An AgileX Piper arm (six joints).
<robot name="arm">
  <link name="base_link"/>
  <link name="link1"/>
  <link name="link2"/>
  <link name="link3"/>
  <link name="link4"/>
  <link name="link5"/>
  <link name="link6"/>
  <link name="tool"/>
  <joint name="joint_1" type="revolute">
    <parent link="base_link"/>
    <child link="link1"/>
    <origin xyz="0 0 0.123"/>
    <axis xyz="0 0 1"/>
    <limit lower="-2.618" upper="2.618"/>
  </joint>
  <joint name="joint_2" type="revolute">
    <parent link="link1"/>
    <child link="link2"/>
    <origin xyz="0 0 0"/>
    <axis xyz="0 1 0"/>
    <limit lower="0" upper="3.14"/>
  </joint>
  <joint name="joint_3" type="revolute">
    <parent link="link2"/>
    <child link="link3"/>
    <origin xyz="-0.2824 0 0.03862"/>
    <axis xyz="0 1 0"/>
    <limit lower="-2.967" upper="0"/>
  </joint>
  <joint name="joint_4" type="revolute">
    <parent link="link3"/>
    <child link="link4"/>
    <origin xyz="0.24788 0 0.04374"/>
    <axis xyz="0.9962 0 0.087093"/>
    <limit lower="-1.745" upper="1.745"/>
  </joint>
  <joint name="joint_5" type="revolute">
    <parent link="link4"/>
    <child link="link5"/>
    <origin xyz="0 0 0"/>
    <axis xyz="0 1 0"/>
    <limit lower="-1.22" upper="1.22"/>
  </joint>
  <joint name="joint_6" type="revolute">
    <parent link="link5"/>
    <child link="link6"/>
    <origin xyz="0.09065 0 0.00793"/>
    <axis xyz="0.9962 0 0.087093"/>
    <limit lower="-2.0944" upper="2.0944"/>
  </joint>
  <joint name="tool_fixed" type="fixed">
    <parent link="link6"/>
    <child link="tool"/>
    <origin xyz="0 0 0" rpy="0 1.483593 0"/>
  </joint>
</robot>
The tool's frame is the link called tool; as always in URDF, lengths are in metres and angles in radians.
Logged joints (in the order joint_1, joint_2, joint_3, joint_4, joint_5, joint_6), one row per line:
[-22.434, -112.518, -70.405, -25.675, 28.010, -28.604]
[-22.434, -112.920, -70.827, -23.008, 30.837, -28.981]
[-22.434, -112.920, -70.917, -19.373, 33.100, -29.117]
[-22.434, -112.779, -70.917, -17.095, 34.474, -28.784]
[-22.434, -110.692, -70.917, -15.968, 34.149, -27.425]
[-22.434, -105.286, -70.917, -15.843, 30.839, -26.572]
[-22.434, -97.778, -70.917, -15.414, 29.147, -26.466]
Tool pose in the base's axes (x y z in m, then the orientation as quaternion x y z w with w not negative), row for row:
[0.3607, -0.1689, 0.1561, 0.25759, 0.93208, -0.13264, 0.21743]
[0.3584, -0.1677, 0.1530, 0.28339, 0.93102, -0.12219, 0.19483]
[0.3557, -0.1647, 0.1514, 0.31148, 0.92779, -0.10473, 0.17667]
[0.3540, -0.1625, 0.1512, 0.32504, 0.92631, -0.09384, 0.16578]
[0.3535, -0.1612, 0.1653, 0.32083, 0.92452, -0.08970, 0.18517]
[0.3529, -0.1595, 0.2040, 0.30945, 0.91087, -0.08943, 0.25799]
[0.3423, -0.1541, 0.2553, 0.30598, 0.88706, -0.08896, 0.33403]
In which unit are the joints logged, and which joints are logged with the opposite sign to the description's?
The joints are logged in degrees. Opposite sign: joint_2, joint_6.
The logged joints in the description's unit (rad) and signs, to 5 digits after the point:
[-0.39155, 1.96381, -1.22880, -0.44811, 0.48887, 0.49923]
[-0.39155, 1.97083, -1.23616, -0.40157, 0.53821, 0.50581]
[-0.39155, 1.97083, -1.23774, -0.33812, 0.57770, 0.50819]
[-0.39155, 1.96836, -1.23774, -0.29836, 0.60168, 0.50238]
[-0.39155, 1.93194, -1.23774, -0.27869, 0.59601, 0.47866]
[-0.39155, 1.83759, -1.23774, -0.27651, 0.53824, 0.46377]
[-0.39155, 1.70655, -1.23774, -0.26903, 0.50871, 0.46192]

